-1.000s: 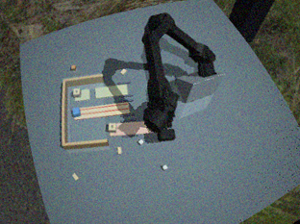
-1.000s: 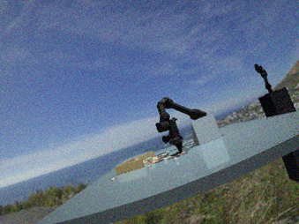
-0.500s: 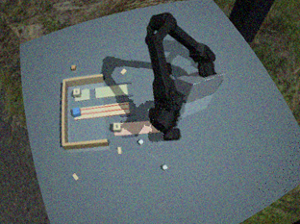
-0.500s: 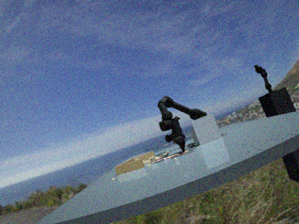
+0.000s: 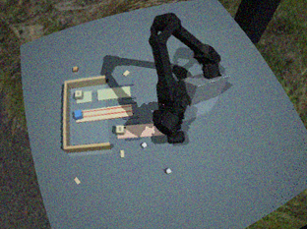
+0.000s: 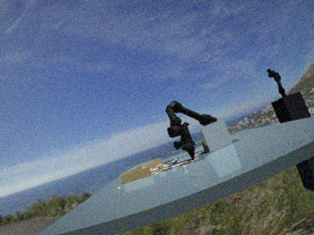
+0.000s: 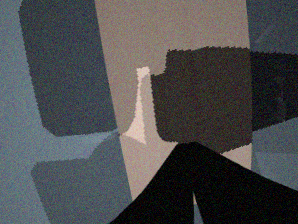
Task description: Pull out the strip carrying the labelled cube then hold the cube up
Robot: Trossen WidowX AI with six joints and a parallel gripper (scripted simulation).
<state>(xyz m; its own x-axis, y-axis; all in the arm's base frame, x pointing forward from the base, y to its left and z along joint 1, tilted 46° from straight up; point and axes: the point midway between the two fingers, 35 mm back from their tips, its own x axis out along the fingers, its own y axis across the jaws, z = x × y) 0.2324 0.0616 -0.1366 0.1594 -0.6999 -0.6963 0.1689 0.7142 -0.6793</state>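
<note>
Right now the pinkish strip is 100 mm ahead of my gripper tip and 20 mm to the right of it.
</note>
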